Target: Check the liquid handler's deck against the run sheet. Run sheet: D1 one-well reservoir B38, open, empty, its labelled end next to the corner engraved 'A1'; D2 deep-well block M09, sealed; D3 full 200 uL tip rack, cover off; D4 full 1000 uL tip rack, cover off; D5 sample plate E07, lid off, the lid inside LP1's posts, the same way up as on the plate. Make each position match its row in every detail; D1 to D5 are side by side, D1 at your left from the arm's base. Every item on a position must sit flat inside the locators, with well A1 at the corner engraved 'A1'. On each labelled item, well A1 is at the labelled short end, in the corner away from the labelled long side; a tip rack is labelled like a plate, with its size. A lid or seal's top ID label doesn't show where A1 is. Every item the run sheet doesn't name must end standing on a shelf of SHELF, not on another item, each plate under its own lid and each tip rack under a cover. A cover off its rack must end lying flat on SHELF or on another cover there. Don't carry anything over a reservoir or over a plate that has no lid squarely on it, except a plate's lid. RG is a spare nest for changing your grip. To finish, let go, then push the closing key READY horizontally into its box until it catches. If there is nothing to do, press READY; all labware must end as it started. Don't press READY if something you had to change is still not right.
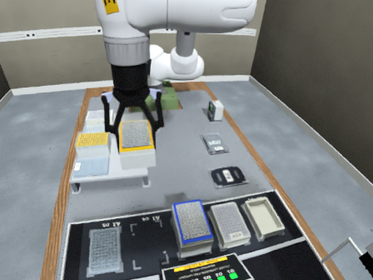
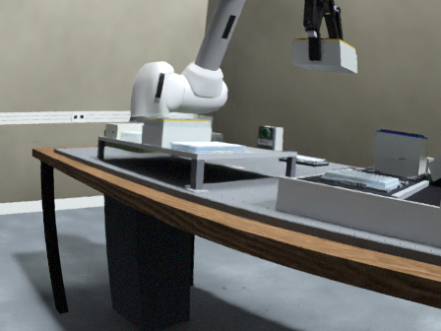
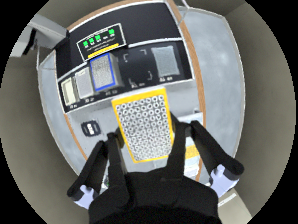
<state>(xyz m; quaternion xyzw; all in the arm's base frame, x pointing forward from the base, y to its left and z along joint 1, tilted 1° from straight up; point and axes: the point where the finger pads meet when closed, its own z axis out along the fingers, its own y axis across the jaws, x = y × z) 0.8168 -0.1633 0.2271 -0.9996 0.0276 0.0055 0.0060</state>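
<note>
Right now the yellow-rimmed tip rack is 10 mm to the right of my hand, 10 mm behind it and 10 mm above it. Also, from my hand: blue-rimmed tip rack: 180 mm below, 160 mm ahead, 110 mm to the left; deep-well block: 240 mm to the left, 230 mm below, 180 mm ahead; clear sample plate: 240 mm below, 160 mm ahead, 130 mm to the right.
</note>
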